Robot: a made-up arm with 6 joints. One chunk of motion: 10 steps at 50 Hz.
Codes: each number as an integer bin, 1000 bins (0 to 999) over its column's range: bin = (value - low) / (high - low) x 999, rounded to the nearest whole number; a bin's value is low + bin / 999 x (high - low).
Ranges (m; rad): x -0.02..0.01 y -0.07..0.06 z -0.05..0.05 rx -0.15..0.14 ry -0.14..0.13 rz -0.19..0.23
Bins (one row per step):
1: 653 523 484 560 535 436
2: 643 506 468 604 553 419
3: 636 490 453 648 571 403
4: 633 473 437 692 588 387
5: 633 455 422 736 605 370
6: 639 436 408 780 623 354
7: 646 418 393 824 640 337
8: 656 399 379 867 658 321
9: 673 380 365 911 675 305
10: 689 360 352 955 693 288
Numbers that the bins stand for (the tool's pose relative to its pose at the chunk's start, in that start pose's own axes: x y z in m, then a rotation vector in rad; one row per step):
1: -0.0004 -0.0019 -0.0016 0.0126 0.0046 -0.0067
2: -0.0007 -0.0042 -0.0032 0.0253 0.0095 -0.0138
3: -0.0009 -0.0062 -0.0047 0.0381 0.0143 -0.0206
4: -0.0010 -0.0084 -0.0063 0.0509 0.0189 -0.0273
5: -0.0010 -0.0108 -0.0078 0.0637 0.0235 -0.0344
6: -0.0008 -0.0133 -0.0092 0.0764 0.0284 -0.0412
7: -0.0006 -0.0156 -0.0107 0.0892 0.0330 -0.0483
8: -0.0003 -0.0181 -0.0121 0.1017 0.0378 -0.0550
9: 0.0002 -0.0206 -0.0135 0.1145 0.0424 -0.0618
10: 0.0007 -0.0232 -0.0148 0.1272 0.0473 -0.0689

